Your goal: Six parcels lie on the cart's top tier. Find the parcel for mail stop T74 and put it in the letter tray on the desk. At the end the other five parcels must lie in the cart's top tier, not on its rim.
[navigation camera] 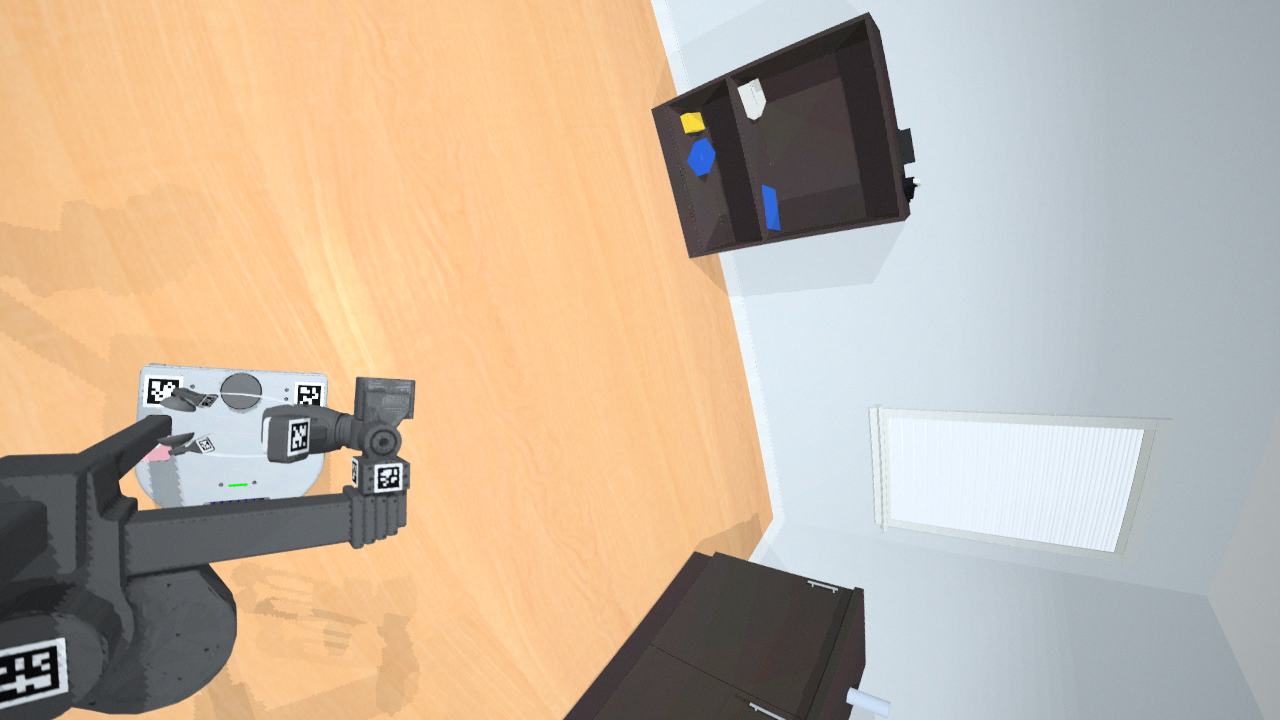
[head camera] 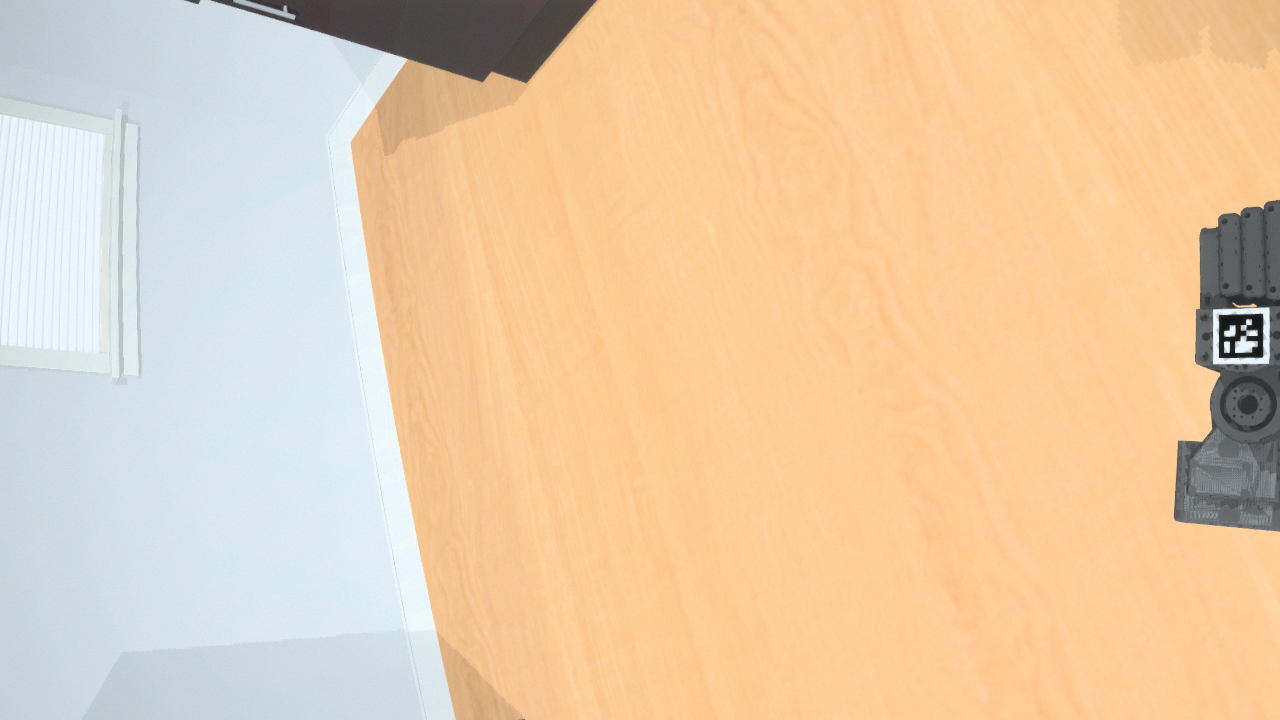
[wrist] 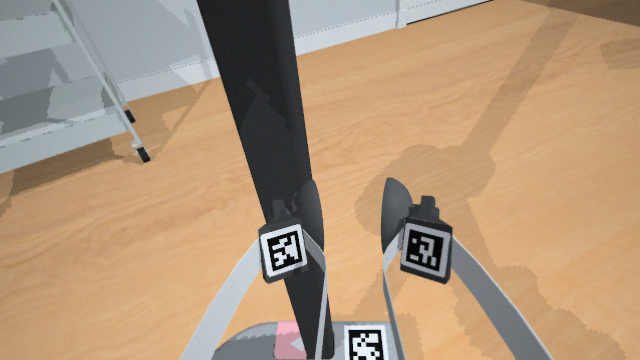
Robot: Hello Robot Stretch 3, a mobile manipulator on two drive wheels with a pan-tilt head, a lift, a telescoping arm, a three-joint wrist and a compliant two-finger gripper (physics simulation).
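Pixels of known places: gripper, fingertip midpoint: (navigation camera: 161, 420); robot's base, link origin: (navigation camera: 242, 389).
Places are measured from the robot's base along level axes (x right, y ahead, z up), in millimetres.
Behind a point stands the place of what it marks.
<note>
My gripper (navigation camera: 177, 420) @(x -86, y -20, z 512 mm) (wrist: 350, 204) @(x -86, y -20, z 512 mm) is open, with its two fingertips apart and no object between them. In the navigation camera view it hangs over my own base. Part of the white cart (wrist: 60, 142) shows at the upper left of the wrist view: lower tiers, a slanting post and black casters. It stands on the floor, well away from the gripper. Its top tier does not show. The parcels, the desk and the letter tray do not show in these views.
A dark shelf unit (navigation camera: 673, 183) @(x 1593, y 1107, z 19 mm) holding yellow, blue and white items stands by the wall. A dark cabinet (head camera: 429, 31) @(x 1823, y -850, z 362 mm) (navigation camera: 760, 617) @(x 1667, y -938, z 538 mm) with bar handles stands near the corner. A window (head camera: 53, 232) @(x 2761, y -396, z 985 mm) (navigation camera: 1011, 483) @(x 2764, y -401, z 1497 mm) is in the wall. My black mast (wrist: 265, 100) crosses the wrist view.
</note>
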